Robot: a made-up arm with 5 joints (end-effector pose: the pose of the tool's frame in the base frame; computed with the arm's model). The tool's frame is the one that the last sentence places.
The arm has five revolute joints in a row. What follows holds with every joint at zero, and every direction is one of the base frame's. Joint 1 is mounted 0.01 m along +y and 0.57 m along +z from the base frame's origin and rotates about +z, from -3.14 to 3.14 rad. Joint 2 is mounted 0.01 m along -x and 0.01 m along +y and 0.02 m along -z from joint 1 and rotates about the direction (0, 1, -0.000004), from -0.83 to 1.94 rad. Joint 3 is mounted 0.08 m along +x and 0.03 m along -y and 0.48 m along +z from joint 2 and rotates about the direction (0, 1, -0.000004), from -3.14 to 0.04 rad. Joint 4 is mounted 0.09 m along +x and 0.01 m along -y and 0.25 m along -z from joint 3 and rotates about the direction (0, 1, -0.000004), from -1.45 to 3.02 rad. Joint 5 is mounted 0.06 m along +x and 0.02 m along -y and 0.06 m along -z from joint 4 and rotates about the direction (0, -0.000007, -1), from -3.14 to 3.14 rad. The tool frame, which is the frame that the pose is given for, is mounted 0.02 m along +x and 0.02 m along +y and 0.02 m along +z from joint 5; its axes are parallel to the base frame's.
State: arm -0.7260 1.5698 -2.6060 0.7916 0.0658
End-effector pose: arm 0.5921 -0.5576 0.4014 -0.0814 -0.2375 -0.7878
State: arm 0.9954 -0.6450 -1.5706 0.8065 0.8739
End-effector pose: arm 0.0249 -0.0482 1.2844 1.1341 -0.8376 0.1007
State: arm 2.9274 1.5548 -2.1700 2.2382 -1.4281
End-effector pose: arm -0.6262 0.1742 0.2846 1.2546 -1.3476 -1.4354
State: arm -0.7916 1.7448 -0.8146 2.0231 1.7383
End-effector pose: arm 0.1024 -0.1977 0.1915 -1.4007 2.7347 -0.2767
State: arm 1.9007 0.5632 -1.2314 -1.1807 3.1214
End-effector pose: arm -0.1170 0.5691 0.8225 1.1415 1.5638 -0.8372
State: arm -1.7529 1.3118 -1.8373 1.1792 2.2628
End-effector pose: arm -0.2042 -0.6674 0.3546 0.2048 -0.7856 2.1698
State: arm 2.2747 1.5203 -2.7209 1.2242 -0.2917
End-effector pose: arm -0.5061 0.6449 0.4461 -0.0264 0.0173 2.5662
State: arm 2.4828 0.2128 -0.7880 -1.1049 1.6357
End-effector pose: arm -0.2824 0.3187 0.9240 1.5192 0.8073 0.6337
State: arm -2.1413 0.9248 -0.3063 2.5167 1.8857
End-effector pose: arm -0.2128 -0.1823 0.5587 -0.4001 -3.1132 0.0091
